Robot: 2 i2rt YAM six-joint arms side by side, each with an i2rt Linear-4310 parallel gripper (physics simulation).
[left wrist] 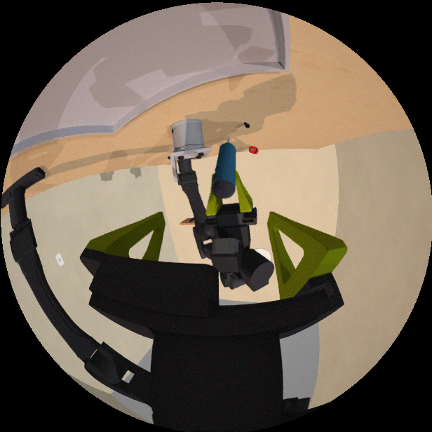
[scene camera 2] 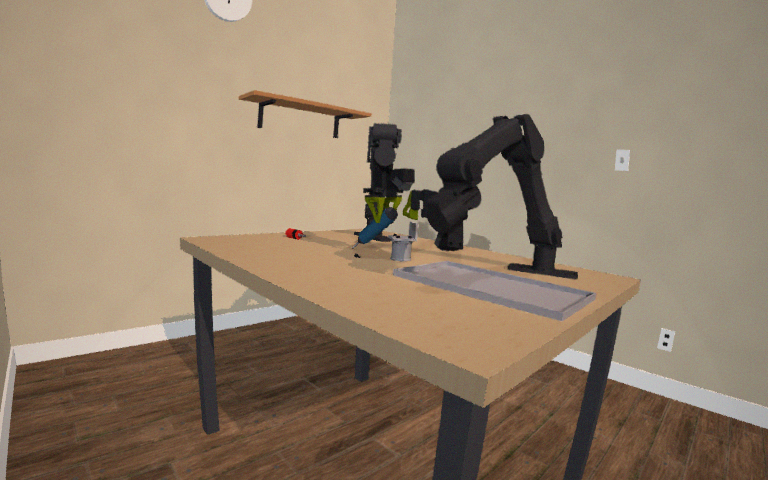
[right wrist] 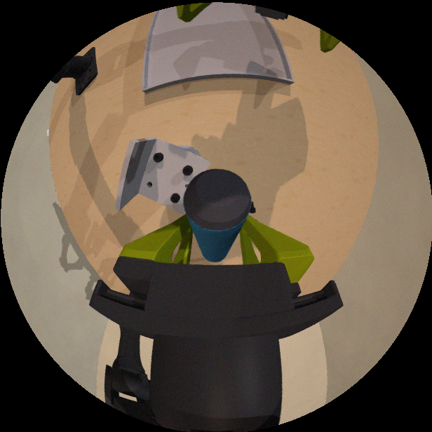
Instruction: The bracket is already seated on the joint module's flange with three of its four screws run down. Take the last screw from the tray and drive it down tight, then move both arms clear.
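Pixels of known places: left gripper, fingertip midpoint: (scene camera 2: 419, 215); right gripper, fingertip midpoint: (scene camera 2: 383, 222); left arm's base, link origin: (scene camera 2: 542, 272).
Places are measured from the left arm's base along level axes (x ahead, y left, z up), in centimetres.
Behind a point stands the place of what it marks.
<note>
The grey joint module (scene camera 2: 400, 250) @(x 14.1, y -39.2, z 3.1 cm) (left wrist: 188, 136) stands on the table with the bracket (scene camera 2: 414, 230) @(x 11.3, y -36.5, z 9.0 cm) (right wrist: 167, 175) on top. Three black screw heads show in the bracket in the right wrist view. A loose black screw (scene camera 2: 356, 255) @(x 19.0, y -50.9, z 0.7 cm) (left wrist: 246, 125) (right wrist: 253, 208) lies on the table beside the module, partly hidden by the driver in the right wrist view. My right gripper (scene camera 2: 383, 217) @(x 15.4, y -44.6, z 10.7 cm) (left wrist: 224, 171) (right wrist: 215, 217) is shut on the blue driver (scene camera 2: 373, 228) @(x 16.1, y -47.4, z 8.8 cm) (left wrist: 226, 159) (right wrist: 217, 197), tilted, its tip above the table near the loose screw. My left gripper (scene camera 2: 411, 209) @(x 24.1, y -30.2, z 14.4 cm) is open and empty, raised near the bracket.
The grey tray (scene camera 2: 481, 294) @(x 39.9, y -9.3, z 1.1 cm) (left wrist: 200, 80) (right wrist: 220, 77) lies on the table beyond the module in the right wrist view; no screw shows in it. A red and black tool (scene camera 2: 293, 233) @(x 5.9, y -85.4, z 2.2 cm) (left wrist: 253, 150) lies at the table's far left in the scene view. The two arms stand close together.
</note>
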